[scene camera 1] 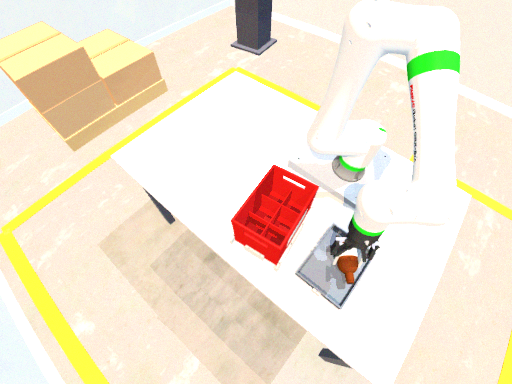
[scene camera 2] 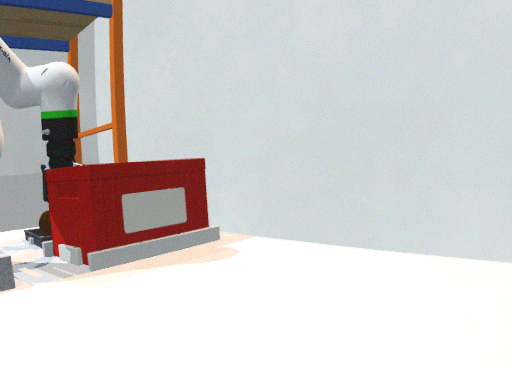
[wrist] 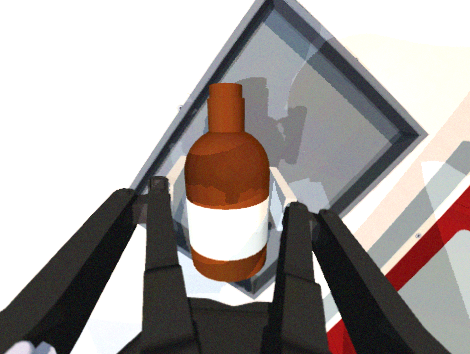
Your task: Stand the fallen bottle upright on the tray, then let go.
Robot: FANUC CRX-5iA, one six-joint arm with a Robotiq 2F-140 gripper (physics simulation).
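Frame: origin at the arm's base, x back, y right, z up, level; centimetres.
Where they show: gripper, between the fingertips: (scene camera 1: 345,262); arm's base, origin of its link: (scene camera 1: 348,168).
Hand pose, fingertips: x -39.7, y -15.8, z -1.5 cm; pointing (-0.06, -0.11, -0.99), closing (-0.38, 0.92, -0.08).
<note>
Things, the pixels of their top centre, and the offset from my fingertips. Level surfaces: height alone.
- brown bottle, centre of its top: (wrist: 223,195) (scene camera 2: 66,206) (scene camera 1: 350,258) dx -0.1, dy +0.0, dz +5.9 cm
- grey tray, centre of its top: (wrist: 261,174) (scene camera 2: 78,226) (scene camera 1: 337,262) dx -1.8, dy +2.7, dz +0.6 cm
- red crate, centre of its top: (scene camera 2: 125,163) (scene camera 1: 276,202) dx -0.2, dy +30.3, dz +15.5 cm
- white table, height of its surface: dz -2.0 cm
The brown bottle (scene camera 1: 348,266) (scene camera 2: 45,223) (wrist: 227,175) with a white label lies on its side over the grey tray (scene camera 1: 315,250) (scene camera 2: 35,237) (wrist: 345,100). In the wrist view its neck points to the top and its base toward the gripper's palm. My gripper (scene camera 1: 354,254) (wrist: 228,174) points down over the tray, with its pads on both sides of the bottle's body, closed against it. The bottle's underside is hidden, so I cannot tell whether it rests on the tray floor. In scene camera 2 the crate hides part of the fingers and bottle.
A red crate (scene camera 1: 257,243) (scene camera 2: 105,210) (wrist: 420,255) with compartments stands beside the tray, with pale rails along its base. The arm's base plate is behind them on the white table (scene camera 1: 200,145). Cardboard boxes (scene camera 1: 65,75) and a dark post (scene camera 1: 254,22) stand beyond the table.
</note>
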